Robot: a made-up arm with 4 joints.
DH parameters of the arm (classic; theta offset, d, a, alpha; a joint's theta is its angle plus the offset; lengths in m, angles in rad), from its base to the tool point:
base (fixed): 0 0.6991 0.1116 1.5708
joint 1: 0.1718 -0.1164 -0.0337 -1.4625
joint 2: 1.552 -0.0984 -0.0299 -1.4
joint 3: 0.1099 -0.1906 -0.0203 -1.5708
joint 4: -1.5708 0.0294 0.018 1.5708
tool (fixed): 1.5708 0.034 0 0
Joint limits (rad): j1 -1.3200..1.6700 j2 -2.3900..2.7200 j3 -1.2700..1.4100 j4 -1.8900..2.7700
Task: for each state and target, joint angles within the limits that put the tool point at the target. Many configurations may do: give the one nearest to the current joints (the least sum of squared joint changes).
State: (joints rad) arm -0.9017 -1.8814 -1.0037 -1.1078
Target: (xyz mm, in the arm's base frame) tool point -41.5 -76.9 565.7
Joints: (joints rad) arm -0.9837 -1.3548 -1.2700 -1.6392
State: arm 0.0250 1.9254 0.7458 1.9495
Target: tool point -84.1 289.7 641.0
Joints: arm -0.6809 2.4083 0.7325 2.7653
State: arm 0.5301 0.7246 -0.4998 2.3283
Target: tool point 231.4 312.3 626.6
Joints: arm 0.7093 1.3487 -0.1951 2.7700
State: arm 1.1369 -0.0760 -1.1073 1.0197
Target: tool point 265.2 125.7 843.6
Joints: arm 1.5682 0.1506 -1.0771 0.4916
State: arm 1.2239 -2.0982 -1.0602 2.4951
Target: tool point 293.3 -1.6 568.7
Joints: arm 1.5987 -2.3438 -0.8971 2.6575
